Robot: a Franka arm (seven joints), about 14 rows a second.
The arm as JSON. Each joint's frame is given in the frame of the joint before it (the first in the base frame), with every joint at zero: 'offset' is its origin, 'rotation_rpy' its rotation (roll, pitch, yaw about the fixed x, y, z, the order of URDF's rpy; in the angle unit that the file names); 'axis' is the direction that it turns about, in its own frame. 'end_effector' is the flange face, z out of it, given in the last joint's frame.
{
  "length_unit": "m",
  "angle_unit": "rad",
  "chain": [
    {
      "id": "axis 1",
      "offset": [
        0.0,
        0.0,
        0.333
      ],
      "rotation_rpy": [
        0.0,
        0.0,
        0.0
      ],
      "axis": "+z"
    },
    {
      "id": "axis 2",
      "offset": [
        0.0,
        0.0,
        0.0
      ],
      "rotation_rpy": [
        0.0,
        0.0,
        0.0
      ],
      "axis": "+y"
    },
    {
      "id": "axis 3",
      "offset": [
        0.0,
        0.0,
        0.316
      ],
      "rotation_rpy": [
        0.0,
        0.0,
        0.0
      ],
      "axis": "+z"
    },
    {
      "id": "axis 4",
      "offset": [
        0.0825,
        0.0,
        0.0
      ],
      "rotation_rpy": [
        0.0,
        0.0,
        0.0
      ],
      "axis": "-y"
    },
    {
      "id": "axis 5",
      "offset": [
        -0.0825,
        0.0,
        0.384
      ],
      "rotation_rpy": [
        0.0,
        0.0,
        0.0
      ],
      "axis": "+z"
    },
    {
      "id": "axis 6",
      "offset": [
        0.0,
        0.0,
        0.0
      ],
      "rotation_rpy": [
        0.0,
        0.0,
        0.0
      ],
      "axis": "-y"
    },
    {
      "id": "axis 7",
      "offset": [
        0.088,
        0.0,
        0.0
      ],
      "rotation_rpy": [
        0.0,
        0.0,
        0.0
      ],
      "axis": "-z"
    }
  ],
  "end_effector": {
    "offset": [
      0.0,
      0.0,
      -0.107
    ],
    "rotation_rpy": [
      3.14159,
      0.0,
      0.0
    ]
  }
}
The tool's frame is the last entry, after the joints.
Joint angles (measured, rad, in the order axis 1, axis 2, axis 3, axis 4, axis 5, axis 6, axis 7), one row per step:
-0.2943, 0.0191, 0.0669, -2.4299, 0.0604, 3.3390, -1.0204
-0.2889, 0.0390, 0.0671, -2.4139, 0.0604, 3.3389, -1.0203
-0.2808, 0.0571, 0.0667, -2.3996, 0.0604, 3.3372, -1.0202
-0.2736, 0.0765, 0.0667, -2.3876, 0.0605, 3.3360, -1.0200
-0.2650, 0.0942, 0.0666, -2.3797, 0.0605, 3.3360, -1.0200
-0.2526, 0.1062, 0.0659, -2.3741, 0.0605, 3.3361, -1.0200
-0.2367, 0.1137, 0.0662, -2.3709, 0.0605, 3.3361, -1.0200
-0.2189, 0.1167, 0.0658, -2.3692, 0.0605, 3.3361, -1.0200
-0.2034, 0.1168, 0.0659, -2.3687, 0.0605, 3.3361, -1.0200
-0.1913, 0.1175, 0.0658, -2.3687, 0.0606, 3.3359, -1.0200
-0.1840, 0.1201, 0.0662, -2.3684, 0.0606, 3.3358, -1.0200
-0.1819, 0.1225, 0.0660, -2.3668, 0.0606, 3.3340, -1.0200
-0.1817, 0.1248, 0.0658, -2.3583, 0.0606, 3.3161, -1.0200
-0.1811, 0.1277, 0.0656, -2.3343, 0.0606, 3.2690, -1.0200
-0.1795, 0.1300, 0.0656, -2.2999, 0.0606, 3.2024, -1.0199
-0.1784, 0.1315, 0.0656, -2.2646, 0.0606, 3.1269, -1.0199
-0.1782, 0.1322, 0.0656, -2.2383, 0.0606, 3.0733, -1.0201
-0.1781, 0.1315, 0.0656, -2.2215, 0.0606, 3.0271, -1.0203
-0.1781, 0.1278, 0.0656, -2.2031, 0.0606, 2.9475, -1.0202
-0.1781, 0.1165, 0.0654, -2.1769, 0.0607, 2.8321, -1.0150
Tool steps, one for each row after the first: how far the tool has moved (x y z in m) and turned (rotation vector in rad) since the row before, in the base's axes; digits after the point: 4 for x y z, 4 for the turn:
0.0058, 0.0016, -0.0036, 0.0023, 0.0035, 0.0055
0.0055, 0.0030, -0.0037, 0.0025, 0.0050, 0.0077
0.0049, 0.0029, -0.0054, 0.0033, 0.0080, 0.0070
0.0039, 0.0039, -0.0063, 0.0031, 0.0093, 0.0085
0.0033, 0.0059, -0.0042, 0.0019, 0.0060, 0.0117
0.0029, 0.0086, -0.0028, 0.0013, 0.0041, 0.0162
0.0022, 0.0094, -0.0009, 0.0004, 0.0013, 0.0174
0.0015, 0.0086, 0.0002, 0.0000, -0.0004, 0.0156
0.0010, 0.0066, -0.0004, 0.0002, 0.0009, 0.0119
0.0008, 0.0042, -0.0013, 0.0005, 0.0023, 0.0077
0.0006, 0.0010, -0.0009, 0.0005, 0.0025, 0.0020
0.0022, -0.0002, 0.0000, 0.0023, 0.0115, 0.0007
0.0060, -0.0002, 0.0025, 0.0054, 0.0254, 0.0024
0.0081, 0.0003, 0.0049, 0.0072, 0.0337, 0.0044
0.0076, 0.0002, 0.0048, 0.0082, 0.0409, 0.0045
0.0053, -0.0002, 0.0044, 0.0054, 0.0274, 0.0028
0.0028, 0.0001, 0.0019, 0.0050, 0.0282, 0.0025
0.0017, 0.0004, 0.0001, 0.0096, 0.0566, 0.0039
0.0009, 0.0007, 0.0038, 0.0156, 0.0765, 0.0012

